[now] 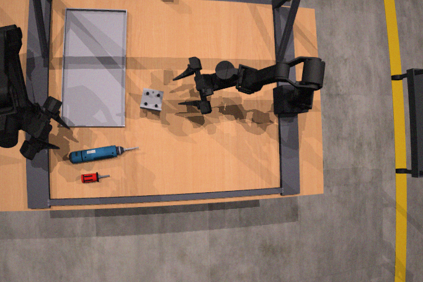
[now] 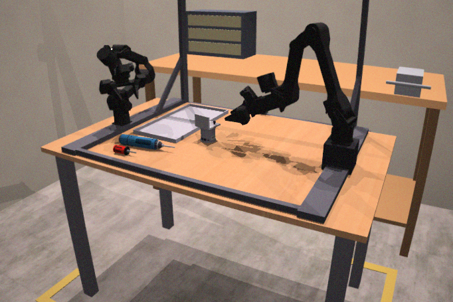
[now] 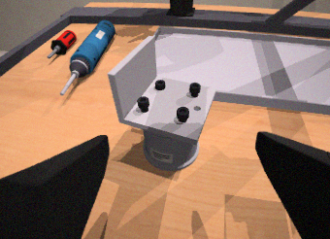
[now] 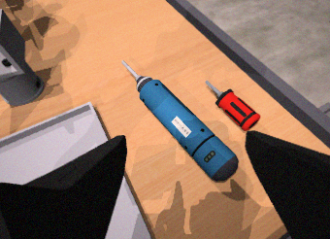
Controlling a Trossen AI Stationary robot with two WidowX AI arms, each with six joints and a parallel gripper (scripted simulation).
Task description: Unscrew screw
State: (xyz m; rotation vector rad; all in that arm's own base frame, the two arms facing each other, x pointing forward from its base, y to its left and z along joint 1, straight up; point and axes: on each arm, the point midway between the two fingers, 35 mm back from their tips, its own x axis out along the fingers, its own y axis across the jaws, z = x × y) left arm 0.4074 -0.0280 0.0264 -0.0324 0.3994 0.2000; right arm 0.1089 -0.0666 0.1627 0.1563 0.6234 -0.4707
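The grey cylinder is 20 mm ahead of my left hand, 110 mm to the right of it and 90 mm below it. From my left hand the other things lie so: l-shaped bracket (20 mm ahead, 110 mm to the right, 50 mm below); bit (180 mm ahead, 180 mm to the right, 100 mm below); shallow grey tray (110 mm behind, 300 mm to the right, 110 mm below).
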